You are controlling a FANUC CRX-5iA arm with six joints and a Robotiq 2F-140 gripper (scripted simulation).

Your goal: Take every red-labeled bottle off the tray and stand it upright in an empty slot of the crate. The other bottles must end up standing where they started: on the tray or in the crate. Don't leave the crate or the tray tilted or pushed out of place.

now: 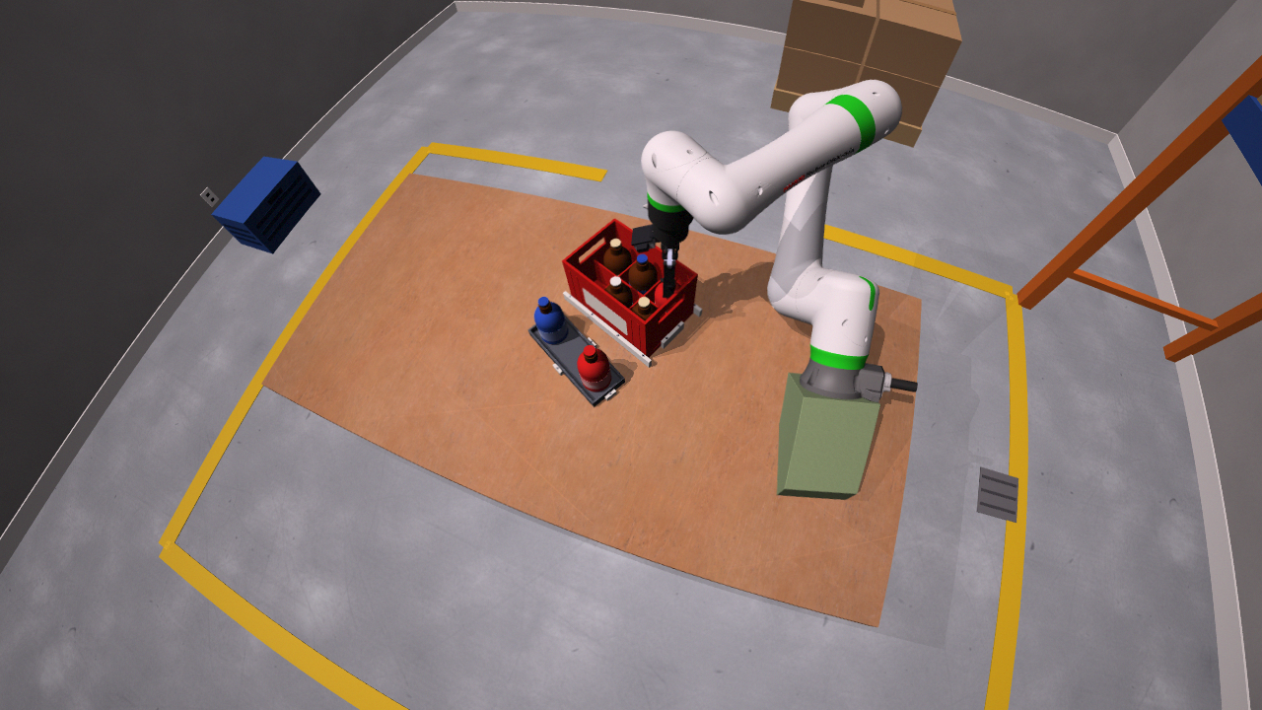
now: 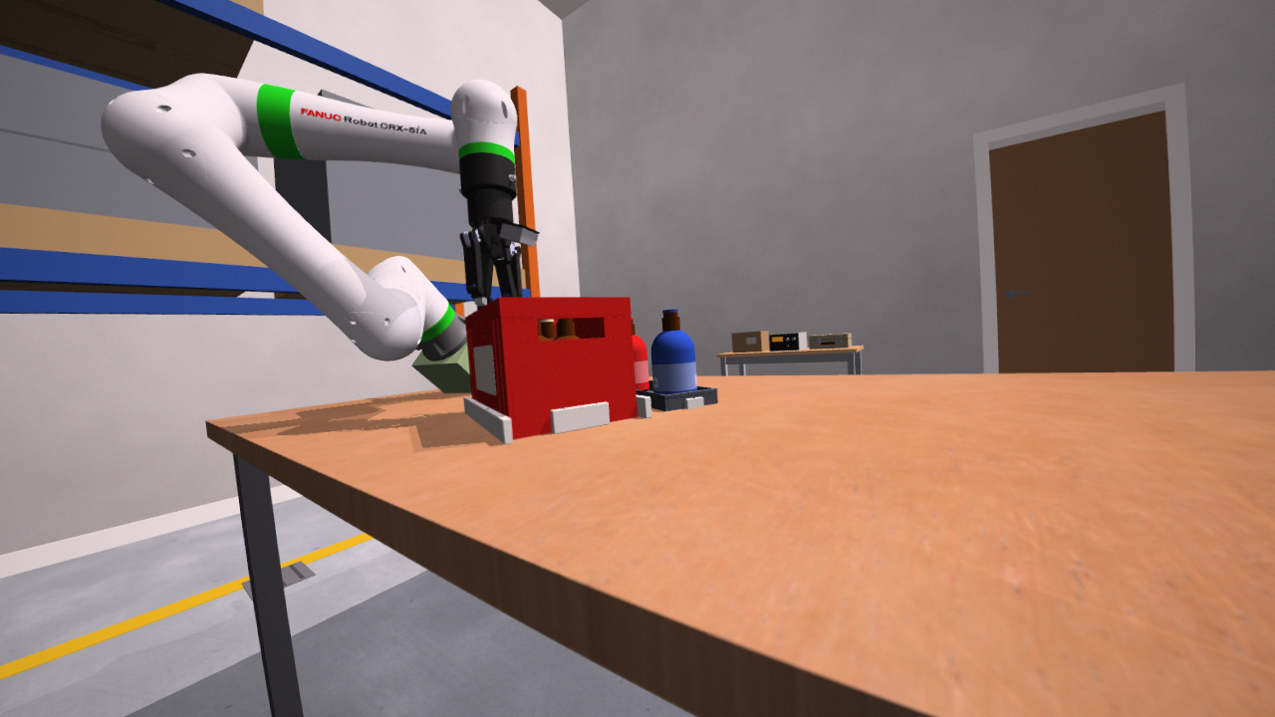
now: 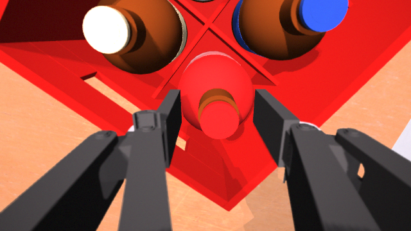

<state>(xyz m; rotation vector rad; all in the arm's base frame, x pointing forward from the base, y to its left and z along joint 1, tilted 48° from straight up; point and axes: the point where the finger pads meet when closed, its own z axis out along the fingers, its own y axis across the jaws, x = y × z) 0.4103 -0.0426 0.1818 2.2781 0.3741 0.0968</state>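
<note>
Now: the red crate 10 cm ahead of my hand and 8 cm below it. From my hand the other things lie so: grey tray (19 cm ahead, 19 cm to the left, 15 cm below); blue-labeled bottle (27 cm ahead, 14 cm to the left, 8 cm below).
</note>
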